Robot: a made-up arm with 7 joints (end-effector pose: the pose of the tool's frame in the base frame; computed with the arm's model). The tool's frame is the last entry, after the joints.
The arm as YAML. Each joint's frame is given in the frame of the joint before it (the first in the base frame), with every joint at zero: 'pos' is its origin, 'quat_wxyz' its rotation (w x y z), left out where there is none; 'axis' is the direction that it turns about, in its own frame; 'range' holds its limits. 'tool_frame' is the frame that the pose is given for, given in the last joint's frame.
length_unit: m
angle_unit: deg
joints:
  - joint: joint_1
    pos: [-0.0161, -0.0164, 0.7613]
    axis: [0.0, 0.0, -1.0]
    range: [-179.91, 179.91]
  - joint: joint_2
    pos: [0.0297, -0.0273, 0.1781]
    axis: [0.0, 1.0, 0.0]
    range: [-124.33, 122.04]
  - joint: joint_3
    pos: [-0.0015, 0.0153, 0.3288]
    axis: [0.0, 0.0, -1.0]
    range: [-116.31, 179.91]
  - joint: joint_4
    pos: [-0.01, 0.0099, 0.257]
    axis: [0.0, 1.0, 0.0]
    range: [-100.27, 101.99]
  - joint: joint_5
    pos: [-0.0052, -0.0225, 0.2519]
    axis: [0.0, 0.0, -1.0]
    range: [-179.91, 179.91]
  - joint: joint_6
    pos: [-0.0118, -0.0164, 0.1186]
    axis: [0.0, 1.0, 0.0]
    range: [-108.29, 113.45]
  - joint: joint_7
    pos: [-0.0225, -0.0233, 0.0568]
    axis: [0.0, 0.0, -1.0]
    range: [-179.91, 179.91]
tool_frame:
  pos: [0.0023, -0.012, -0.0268]
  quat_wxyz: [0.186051, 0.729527, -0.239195, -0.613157]
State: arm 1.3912 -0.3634 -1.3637 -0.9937 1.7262 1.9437 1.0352
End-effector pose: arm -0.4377 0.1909 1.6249 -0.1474 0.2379 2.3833
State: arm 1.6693 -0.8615 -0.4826 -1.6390 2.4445 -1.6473 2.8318
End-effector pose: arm -0.0981 0.6101 1.0616 0.5581 -2.2713 -1.0678
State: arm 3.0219 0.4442 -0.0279 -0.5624 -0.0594 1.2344 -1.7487
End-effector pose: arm -0.2580 0.0199 1.8620 -1.6695 0.8416 0.8123
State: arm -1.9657 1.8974 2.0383 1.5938 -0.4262 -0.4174 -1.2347
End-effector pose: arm 0.0277 0.7255 0.9681 0.7628 -0.4057 -1.5137
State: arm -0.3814 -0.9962 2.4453 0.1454 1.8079 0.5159 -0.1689
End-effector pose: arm -0.7521 -0.3325 1.4868 0.9425 0.0961 0.5548
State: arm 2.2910 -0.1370 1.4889 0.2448 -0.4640 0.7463 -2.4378
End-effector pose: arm -0.0062 0.1576 1.9020 -2.2745 1.4734 0.7223
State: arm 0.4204 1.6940 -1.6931 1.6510 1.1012 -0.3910 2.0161
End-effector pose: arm 0.7256 0.0482 0.9304 0.8624 -1.4227 -1.4104
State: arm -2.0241 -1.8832 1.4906 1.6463 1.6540 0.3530 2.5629
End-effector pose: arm 0.5913 -0.3276 0.8070 -0.0682 -2.3095 -0.5313
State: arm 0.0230 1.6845 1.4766 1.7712 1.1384 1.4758 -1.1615
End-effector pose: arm 0.5475 -0.4176 0.8895 1.0649 1.1161 0.1929
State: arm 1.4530 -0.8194 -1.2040 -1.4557 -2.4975 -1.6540 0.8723
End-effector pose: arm -0.4064 0.4945 1.3114 1.2323 1.0331 -0.4022
